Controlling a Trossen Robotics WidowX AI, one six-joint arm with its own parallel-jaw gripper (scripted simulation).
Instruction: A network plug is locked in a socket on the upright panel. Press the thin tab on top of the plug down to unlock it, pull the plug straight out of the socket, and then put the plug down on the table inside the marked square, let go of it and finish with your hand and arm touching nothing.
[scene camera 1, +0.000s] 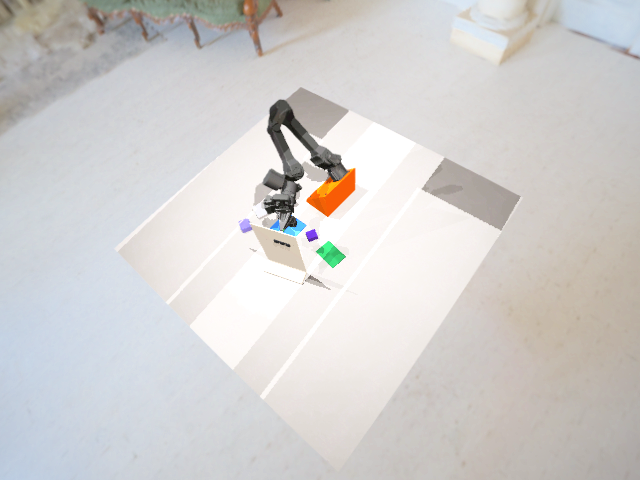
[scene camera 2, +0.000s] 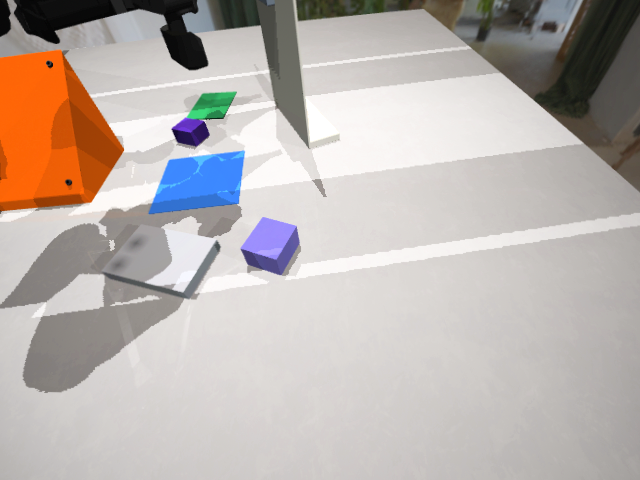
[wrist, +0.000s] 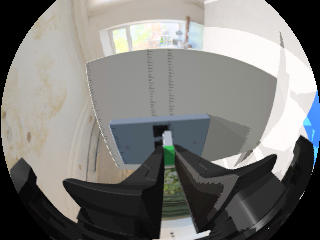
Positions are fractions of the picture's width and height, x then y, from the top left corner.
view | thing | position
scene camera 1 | gripper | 0.44, 0.48
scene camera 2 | flat blue square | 0.32, 0.38
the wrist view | gripper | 0.52, 0.62
